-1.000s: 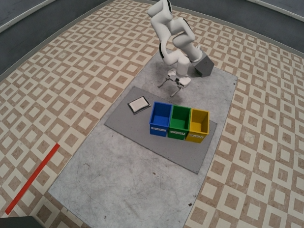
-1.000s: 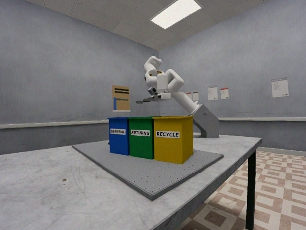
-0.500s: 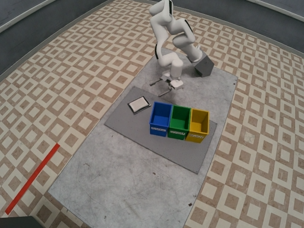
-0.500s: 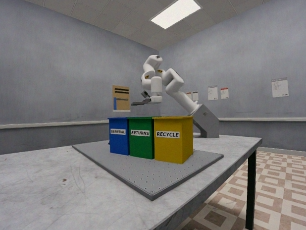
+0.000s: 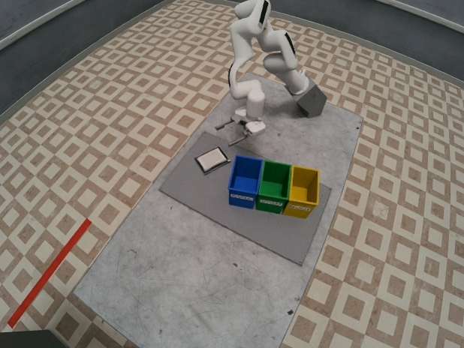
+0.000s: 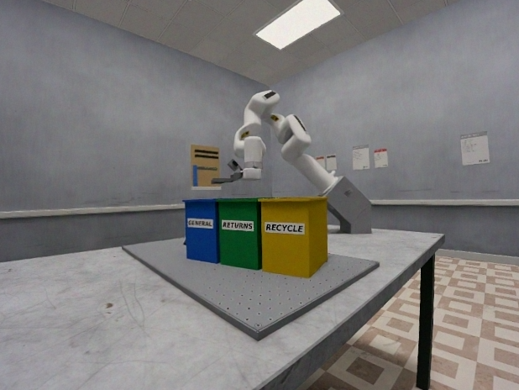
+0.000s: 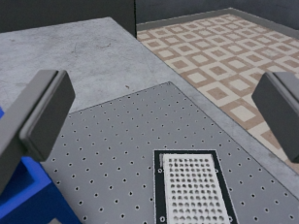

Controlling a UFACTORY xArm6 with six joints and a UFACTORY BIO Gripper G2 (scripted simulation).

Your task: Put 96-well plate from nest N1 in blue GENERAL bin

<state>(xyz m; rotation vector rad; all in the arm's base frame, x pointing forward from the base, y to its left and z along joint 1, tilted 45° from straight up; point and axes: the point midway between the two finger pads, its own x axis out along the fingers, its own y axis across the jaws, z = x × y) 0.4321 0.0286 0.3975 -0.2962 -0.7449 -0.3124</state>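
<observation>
The white 96-well plate lies 20 mm ahead of my hand, 80 mm to the right of it and 230 mm below it. Also, from my hand: blue general bin: 100 mm ahead, 160 mm to the left, 160 mm below; green returns bin: 60 mm ahead, 290 mm to the left, 160 mm below; black plate nest N1: 20 mm ahead, 80 mm to the right, 240 mm below.
</observation>
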